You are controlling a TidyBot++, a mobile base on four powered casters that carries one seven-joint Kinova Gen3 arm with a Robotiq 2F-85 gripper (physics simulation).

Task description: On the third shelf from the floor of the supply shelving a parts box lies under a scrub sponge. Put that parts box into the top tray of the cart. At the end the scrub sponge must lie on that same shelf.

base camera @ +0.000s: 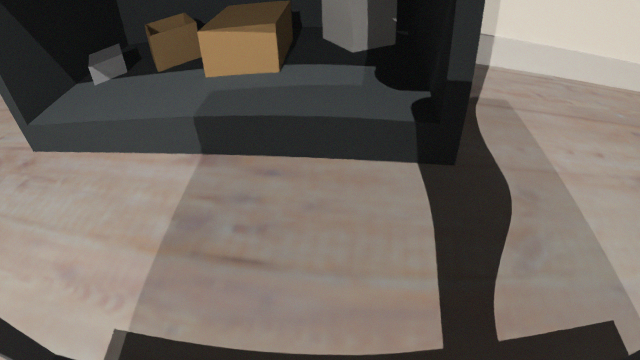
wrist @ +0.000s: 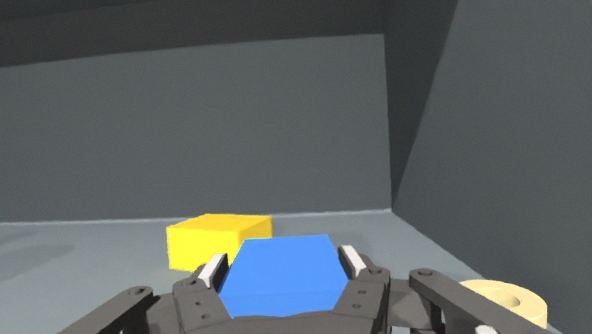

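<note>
The blue parts box (wrist: 287, 277) is between the two fingers of my gripper (wrist: 284, 267) at the bottom middle of the wrist view. My gripper is shut on it. The yellow scrub sponge (wrist: 202, 247) lies flat on the grey shelf (wrist: 110, 267), beyond and to the left of the parts box, apart from the left finger's pad as far as I can tell. Part of the sponge is hidden behind the box and finger. The cart does not show in either view.
A cream ring-shaped roll (wrist: 534, 304) stands at the lower right, near the shelf's right side wall (wrist: 525, 150). In the base view, the shelving's bottom level (base camera: 300, 135) holds two brown boxes (base camera: 240, 52) (base camera: 177, 47), a small grey block (base camera: 107, 65) and a taller grey box (base camera: 345, 25).
</note>
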